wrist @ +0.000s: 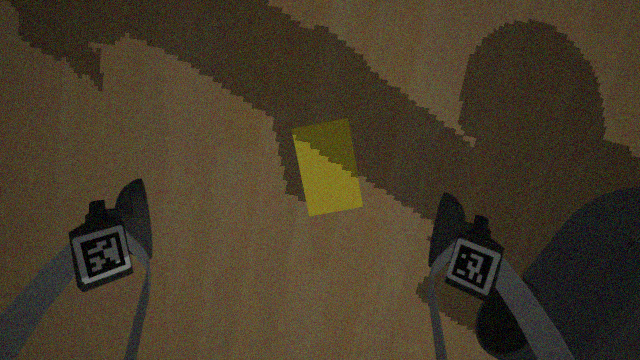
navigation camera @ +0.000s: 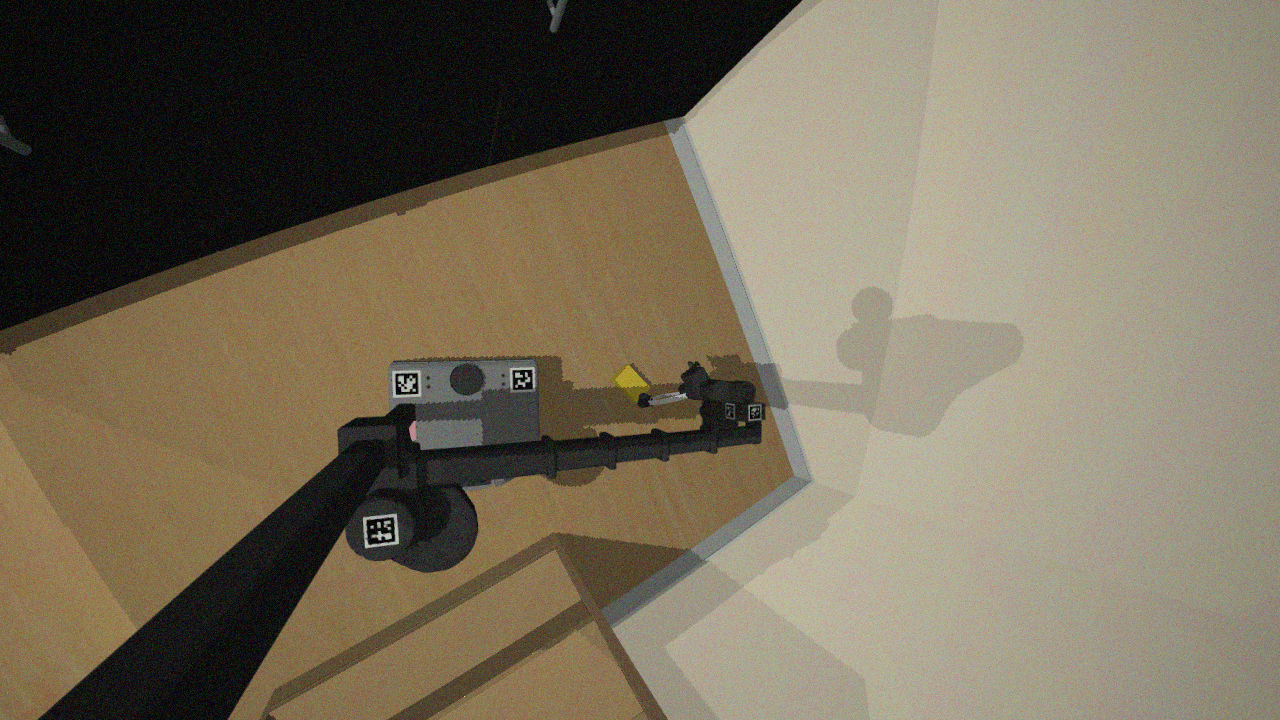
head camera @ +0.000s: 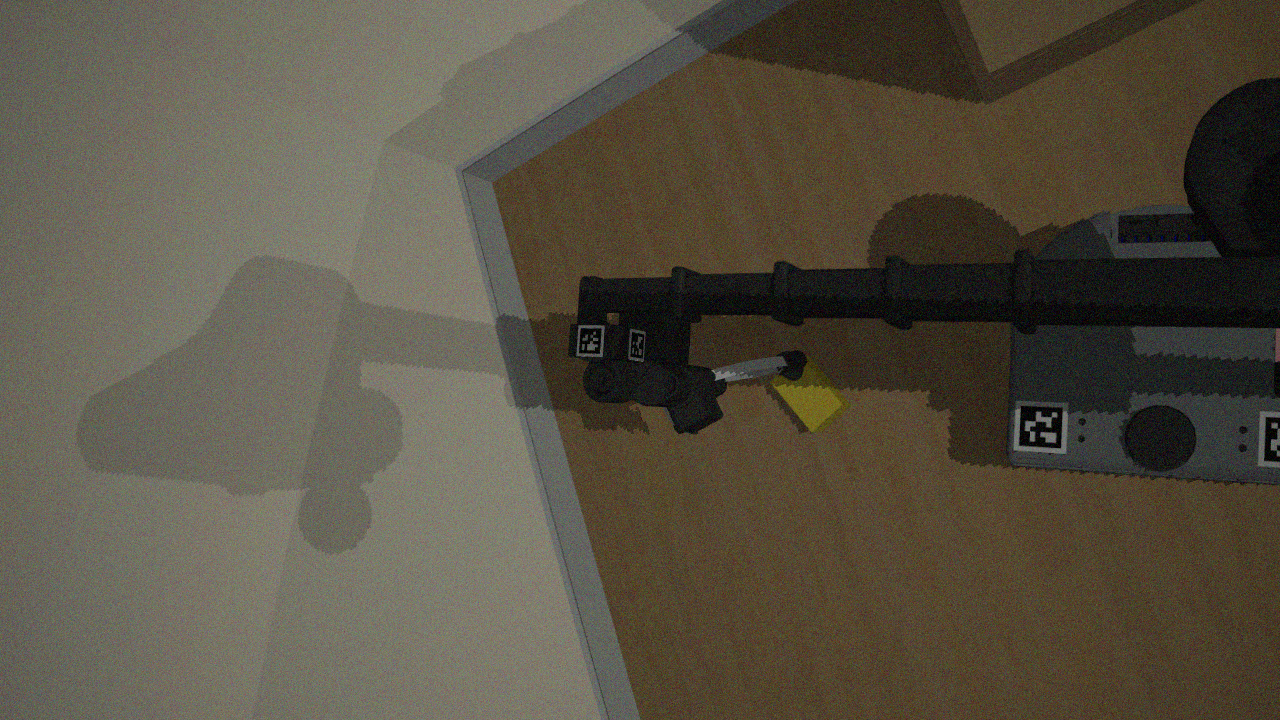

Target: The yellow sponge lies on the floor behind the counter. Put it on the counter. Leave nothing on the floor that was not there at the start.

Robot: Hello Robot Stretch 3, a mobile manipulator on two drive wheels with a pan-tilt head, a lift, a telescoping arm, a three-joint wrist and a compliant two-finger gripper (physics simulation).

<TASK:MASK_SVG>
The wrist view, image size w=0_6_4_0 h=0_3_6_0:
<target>my gripper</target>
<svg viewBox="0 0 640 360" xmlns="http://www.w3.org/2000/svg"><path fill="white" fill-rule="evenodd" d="M444 192L434 223L428 265L431 267L428 284L428 302L436 360L448 359L433 278L448 263L444 280L446 284L485 302L489 302L492 299L496 287L516 318L537 360L575 360L559 331L530 289L503 258L504 248L490 238L491 230L488 228L488 218L475 215L474 223L466 222L465 213L460 202L451 194ZM142 179L130 182L121 190L117 197L115 208L106 209L105 200L90 202L89 213L85 216L85 223L69 232L70 242L39 270L0 315L0 360L14 360L48 308L74 276L76 277L77 287L82 292L126 277L133 273L130 254L134 255L146 269L124 360L136 360L151 291L149 259L152 258L152 231L147 195Z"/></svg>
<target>yellow sponge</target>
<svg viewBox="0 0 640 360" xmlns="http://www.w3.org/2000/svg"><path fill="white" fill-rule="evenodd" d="M348 118L292 129L309 216L363 207Z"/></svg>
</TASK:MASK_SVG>
